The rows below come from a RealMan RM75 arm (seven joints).
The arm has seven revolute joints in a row. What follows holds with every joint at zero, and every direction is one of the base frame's. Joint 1 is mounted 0.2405 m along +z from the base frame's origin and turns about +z. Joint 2 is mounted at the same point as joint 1 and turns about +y. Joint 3 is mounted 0.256 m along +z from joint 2 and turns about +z. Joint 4 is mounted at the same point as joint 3 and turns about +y. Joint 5 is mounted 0.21 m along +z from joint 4 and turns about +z. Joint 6 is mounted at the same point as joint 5 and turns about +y. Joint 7 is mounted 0.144 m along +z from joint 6 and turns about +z. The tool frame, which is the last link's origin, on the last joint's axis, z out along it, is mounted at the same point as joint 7; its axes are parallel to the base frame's.
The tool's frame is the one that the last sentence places.
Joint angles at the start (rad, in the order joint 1, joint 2, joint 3, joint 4, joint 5, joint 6, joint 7): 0.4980, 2.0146, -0.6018, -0.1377, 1.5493, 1.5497, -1.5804
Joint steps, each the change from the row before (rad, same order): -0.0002, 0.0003, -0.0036, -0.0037, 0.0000, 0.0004, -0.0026; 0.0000, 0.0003, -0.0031, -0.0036, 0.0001, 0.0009, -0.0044; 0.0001, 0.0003, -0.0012, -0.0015, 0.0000, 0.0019, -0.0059; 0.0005, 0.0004, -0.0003, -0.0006, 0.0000, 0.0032, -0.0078; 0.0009, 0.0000, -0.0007, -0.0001, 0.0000, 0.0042, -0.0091; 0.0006, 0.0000, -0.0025, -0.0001, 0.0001, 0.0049, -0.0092; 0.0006, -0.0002, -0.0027, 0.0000, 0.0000, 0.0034, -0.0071; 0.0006, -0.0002, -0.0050, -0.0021, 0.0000, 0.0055, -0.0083; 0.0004, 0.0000, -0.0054, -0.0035, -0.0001, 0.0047, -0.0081
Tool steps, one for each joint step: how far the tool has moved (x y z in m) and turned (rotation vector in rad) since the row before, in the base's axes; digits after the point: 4 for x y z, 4 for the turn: -0.0002, 0.0001, 0.0001, 0.0007, -0.0049, 0.0050; -0.0003, 0.0001, 0.0002, 0.0022, -0.0053, 0.0062; -0.0004, 0.0000, 0.0001, 0.0031, -0.0035, 0.0061; -0.0006, -0.0001, 0.0000, 0.0043, -0.0028, 0.0077; -0.0008, -0.0001, 0.0001, 0.0045, -0.0032, 0.0094; -0.0008, -0.0004, -0.0001, 0.0032, -0.0035, 0.0105; -0.0006, -0.0003, -0.0001, 0.0019, -0.0034, 0.0082; -0.0009, -0.0004, 0.0001, 0.0019, -0.0050, 0.0126; -0.0008, -0.0002, 0.0001, 0.0022, -0.0062, 0.0126
